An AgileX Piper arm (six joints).
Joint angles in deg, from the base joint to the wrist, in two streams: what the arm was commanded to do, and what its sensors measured. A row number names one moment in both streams.
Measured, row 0: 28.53, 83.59, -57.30, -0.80, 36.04, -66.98
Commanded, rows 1 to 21: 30.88, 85.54, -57.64, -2.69, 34.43, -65.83; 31.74, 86.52, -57.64, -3.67, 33.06, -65.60; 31.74, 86.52, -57.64, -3.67, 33.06, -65.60; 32.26, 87.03, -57.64, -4.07, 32.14, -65.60; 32.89, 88.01, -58.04, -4.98, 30.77, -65.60; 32.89, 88.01, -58.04, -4.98, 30.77, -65.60; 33.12, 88.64, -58.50, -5.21, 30.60, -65.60; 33.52, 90.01, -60.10, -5.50, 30.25, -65.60; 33.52, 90.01, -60.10, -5.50, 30.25, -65.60; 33.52, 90.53, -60.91, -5.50, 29.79, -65.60; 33.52, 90.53, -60.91, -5.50, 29.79, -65.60; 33.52, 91.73, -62.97, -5.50, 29.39, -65.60; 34.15, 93.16, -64.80, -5.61, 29.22, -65.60; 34.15, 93.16, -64.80, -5.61, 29.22, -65.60; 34.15, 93.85, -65.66, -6.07, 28.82, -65.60; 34.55, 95.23, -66.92, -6.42, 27.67, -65.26; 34.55, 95.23, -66.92, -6.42, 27.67, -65.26; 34.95, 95.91, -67.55, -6.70, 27.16, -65.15; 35.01, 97.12, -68.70, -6.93, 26.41, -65.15; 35.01, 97.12, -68.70, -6.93, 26.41, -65.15; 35.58, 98.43, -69.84, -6.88, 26.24, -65.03
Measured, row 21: 34.95, 96.89, -68.35, -6.59, 27.04, -65.78
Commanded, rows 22 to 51: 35.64, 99.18, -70.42, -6.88, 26.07, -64.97; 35.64, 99.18, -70.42, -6.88, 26.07, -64.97; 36.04, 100.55, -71.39, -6.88, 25.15, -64.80; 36.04, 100.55, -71.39, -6.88, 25.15, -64.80; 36.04, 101.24, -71.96, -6.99, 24.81, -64.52; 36.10, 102.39, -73.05, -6.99, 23.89, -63.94; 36.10, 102.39, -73.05, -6.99, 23.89, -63.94; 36.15, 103.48, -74.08, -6.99, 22.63, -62.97; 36.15, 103.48, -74.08, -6.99, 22.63, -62.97; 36.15, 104.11, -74.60, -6.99, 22.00, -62.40; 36.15, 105.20, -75.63, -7.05, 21.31, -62.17; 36.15, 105.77, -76.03, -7.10, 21.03, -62.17; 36.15, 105.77, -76.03, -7.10, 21.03, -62.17; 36.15, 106.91, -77.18, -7.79, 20.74, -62.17; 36.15, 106.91, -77.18, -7.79, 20.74, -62.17; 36.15, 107.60, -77.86, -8.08, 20.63, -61.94; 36.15, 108.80, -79.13, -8.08, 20.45, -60.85; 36.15, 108.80, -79.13, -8.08, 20.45, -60.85; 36.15, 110.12, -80.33, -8.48, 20.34, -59.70; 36.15, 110.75, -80.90, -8.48, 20.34, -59.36; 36.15, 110.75, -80.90, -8.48, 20.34, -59.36; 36.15, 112.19, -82.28, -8.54, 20.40, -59.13; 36.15, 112.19, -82.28, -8.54, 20.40, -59.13; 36.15, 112.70, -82.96, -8.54, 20.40, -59.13; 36.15, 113.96, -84.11, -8.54, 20.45, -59.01; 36.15, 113.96, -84.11, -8.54, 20.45, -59.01; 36.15, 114.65, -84.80, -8.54, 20.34, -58.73; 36.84, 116.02, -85.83, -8.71, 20.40, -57.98; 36.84, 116.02, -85.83, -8.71, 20.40, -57.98; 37.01, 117.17, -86.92, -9.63, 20.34, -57.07
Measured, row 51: 36.27, 115.79, -85.31, -8.65, 20.74, -58.61
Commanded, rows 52 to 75: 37.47, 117.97, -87.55, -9.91, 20.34, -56.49; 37.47, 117.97, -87.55, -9.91, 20.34, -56.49; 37.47, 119.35, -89.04, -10.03, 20.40, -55.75; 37.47, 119.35, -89.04, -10.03, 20.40, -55.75; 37.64, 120.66, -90.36, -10.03, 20.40, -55.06; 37.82, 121.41, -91.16, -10.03, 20.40, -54.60; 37.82, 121.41, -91.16, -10.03, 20.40, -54.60; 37.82, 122.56, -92.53, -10.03, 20.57, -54.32; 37.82, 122.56, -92.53, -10.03, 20.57, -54.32; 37.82, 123.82, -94.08, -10.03, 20.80, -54.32; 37.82, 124.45, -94.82, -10.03, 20.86, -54.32; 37.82, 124.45, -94.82, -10.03, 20.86, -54.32; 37.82, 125.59, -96.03, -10.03, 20.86, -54.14; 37.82, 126.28, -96.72, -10.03, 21.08, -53.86; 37.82, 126.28, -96.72, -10.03, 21.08, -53.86; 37.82, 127.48, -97.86, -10.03, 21.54, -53.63; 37.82, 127.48, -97.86, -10.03, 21.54, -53.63; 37.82, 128.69, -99.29, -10.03, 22.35, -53.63; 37.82, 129.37, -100.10, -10.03, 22.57, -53.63; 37.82, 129.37, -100.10, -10.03, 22.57, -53.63; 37.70, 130.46, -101.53, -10.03, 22.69, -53.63; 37.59, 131.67, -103.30, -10.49, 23.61, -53.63; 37.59, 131.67, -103.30, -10.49, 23.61, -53.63; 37.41, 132.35, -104.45, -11.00, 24.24, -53.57
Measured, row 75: 37.70, 130.98, -101.76, -10.14, 22.69, -54.03
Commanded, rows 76 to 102: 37.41, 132.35, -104.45, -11.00, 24.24, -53.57; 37.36, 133.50, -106.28, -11.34, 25.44, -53.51; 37.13, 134.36, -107.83, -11.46, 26.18, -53.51; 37.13, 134.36, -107.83, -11.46, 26.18, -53.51; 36.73, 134.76, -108.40, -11.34, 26.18, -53.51; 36.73, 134.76, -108.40, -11.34, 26.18, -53.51; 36.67, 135.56, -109.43, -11.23, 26.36, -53.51; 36.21, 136.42, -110.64, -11.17, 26.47, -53.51; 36.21, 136.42, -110.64, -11.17, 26.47, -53.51; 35.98, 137.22, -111.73, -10.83, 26.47, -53.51; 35.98, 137.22, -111.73, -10.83, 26.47, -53.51; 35.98, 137.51, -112.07, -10.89, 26.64, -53.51; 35.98, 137.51, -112.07, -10.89, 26.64, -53.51; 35.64, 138.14, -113.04, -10.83, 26.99, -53.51; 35.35, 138.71, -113.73, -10.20, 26.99, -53.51; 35.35, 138.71, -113.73, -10.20, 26.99, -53.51; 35.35, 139.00, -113.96, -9.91, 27.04, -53.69; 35.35, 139.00, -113.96, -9.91, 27.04, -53.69; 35.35, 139.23, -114.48, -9.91, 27.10, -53.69; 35.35, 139.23, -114.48, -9.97, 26.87, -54.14; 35.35, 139.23, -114.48, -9.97, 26.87, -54.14; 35.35, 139.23, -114.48, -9.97, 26.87, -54.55; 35.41, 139.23, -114.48, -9.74, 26.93, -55.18; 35.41, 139.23, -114.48, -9.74, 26.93, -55.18; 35.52, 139.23, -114.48, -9.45, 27.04, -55.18; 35.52, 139.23, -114.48, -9.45, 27.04, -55.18; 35.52, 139.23, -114.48, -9.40, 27.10, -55.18
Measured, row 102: 35.81, 139.00, -113.73, -8.14, 30.54, -54.37
